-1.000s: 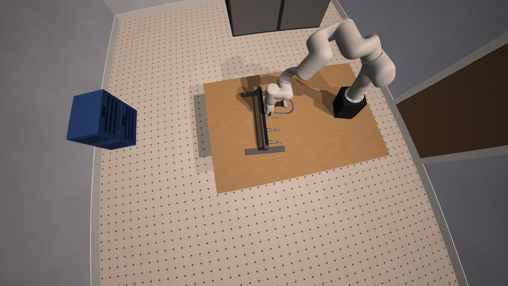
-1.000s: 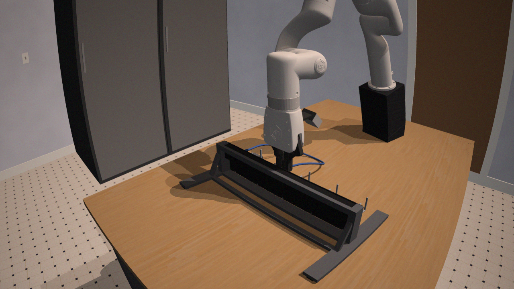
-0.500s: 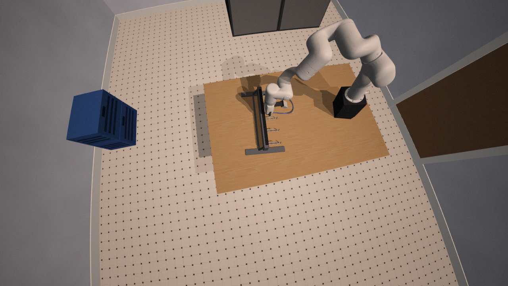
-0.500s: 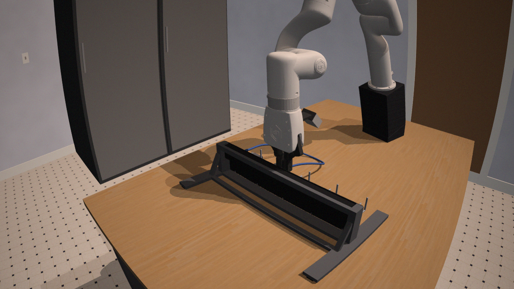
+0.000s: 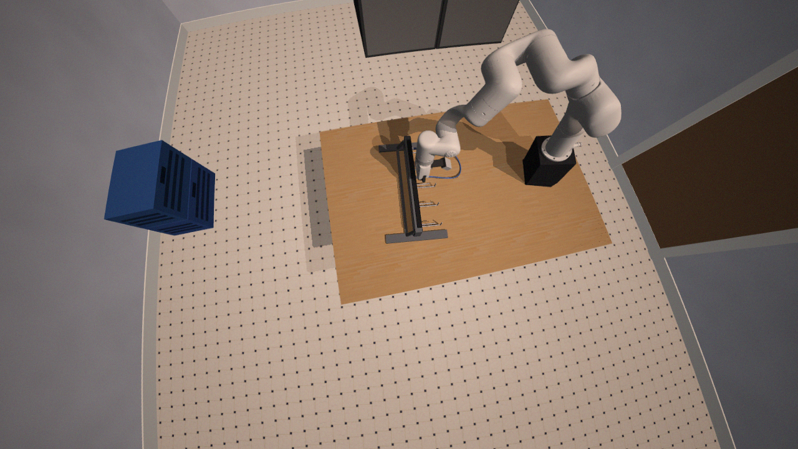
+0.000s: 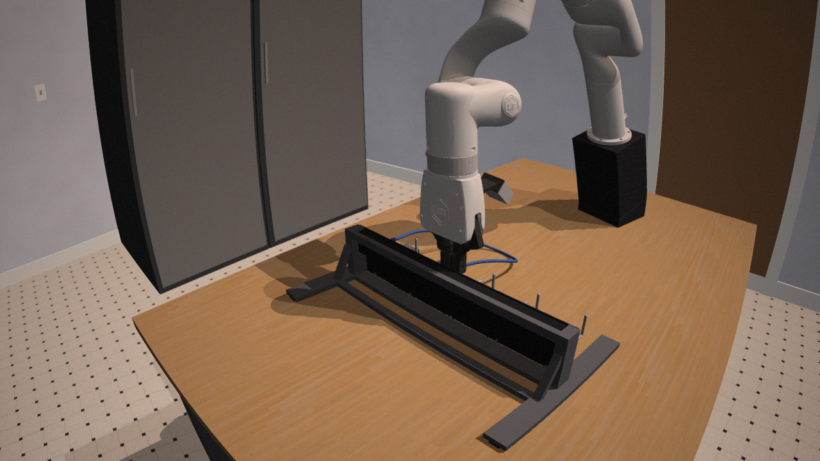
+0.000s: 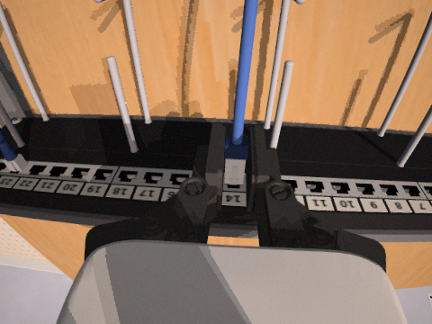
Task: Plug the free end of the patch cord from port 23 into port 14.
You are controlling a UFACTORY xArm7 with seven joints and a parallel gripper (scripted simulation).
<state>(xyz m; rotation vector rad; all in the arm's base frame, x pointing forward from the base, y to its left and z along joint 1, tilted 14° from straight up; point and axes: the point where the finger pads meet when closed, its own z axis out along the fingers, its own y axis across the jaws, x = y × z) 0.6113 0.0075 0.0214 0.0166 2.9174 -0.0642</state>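
My hand is 2 cm short of the plug and 1 cm above it.
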